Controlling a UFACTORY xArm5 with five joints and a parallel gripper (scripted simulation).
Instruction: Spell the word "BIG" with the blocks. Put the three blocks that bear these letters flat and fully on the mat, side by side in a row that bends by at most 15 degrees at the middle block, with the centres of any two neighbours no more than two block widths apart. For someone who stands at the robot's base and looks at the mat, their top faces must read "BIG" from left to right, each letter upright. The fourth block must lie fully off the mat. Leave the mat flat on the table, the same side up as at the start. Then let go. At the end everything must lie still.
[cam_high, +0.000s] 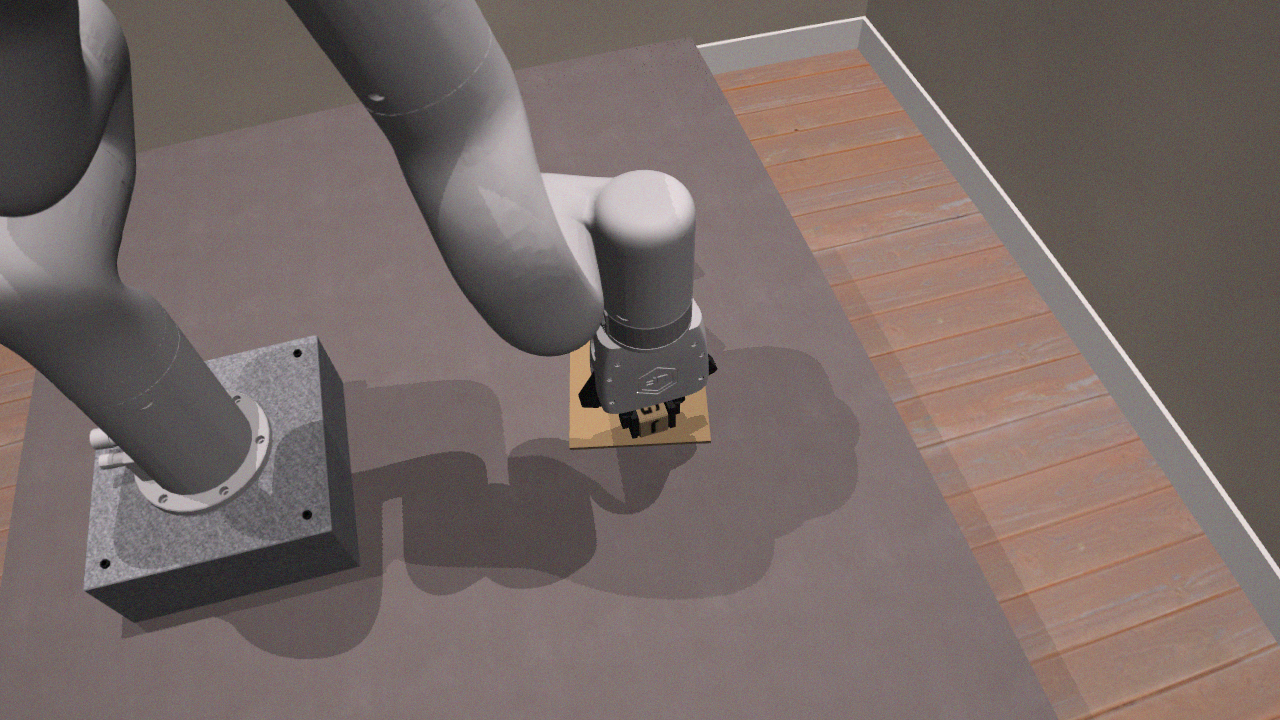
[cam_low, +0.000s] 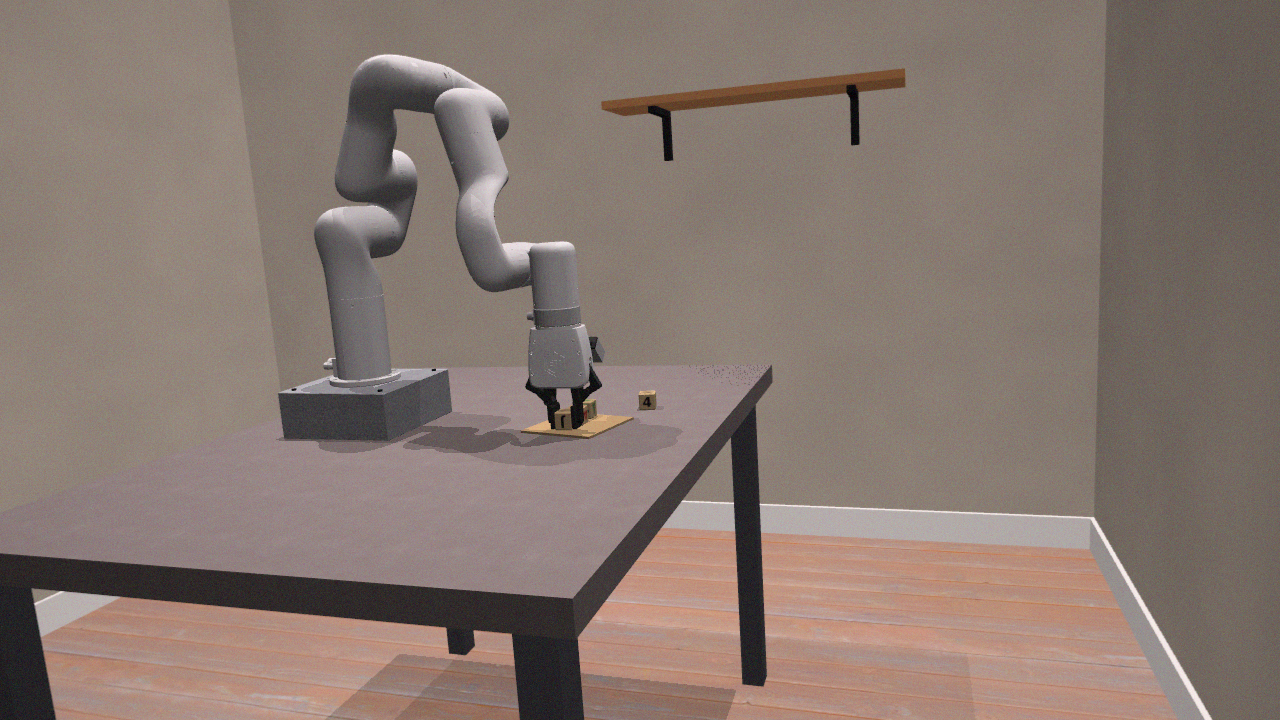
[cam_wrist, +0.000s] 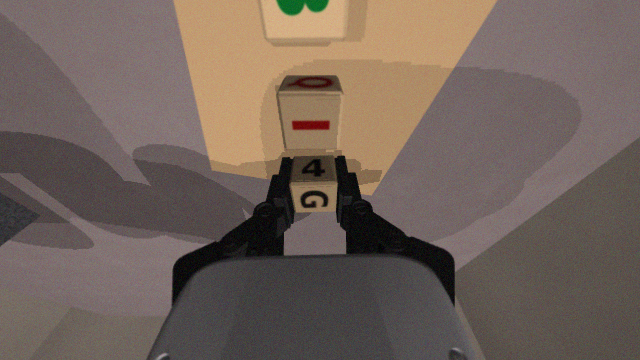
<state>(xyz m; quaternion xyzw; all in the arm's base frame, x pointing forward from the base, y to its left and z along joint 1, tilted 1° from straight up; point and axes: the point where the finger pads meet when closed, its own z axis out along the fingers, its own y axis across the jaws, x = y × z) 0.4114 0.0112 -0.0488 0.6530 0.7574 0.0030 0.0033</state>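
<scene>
Right now my hand is 1 cm above the G block. From my hand the other things lie so: tan mat: 5 cm to the left, 3 cm below, 1 cm behind; then B block: 10 cm to the left, 1 cm below, 1 cm behind.
</scene>
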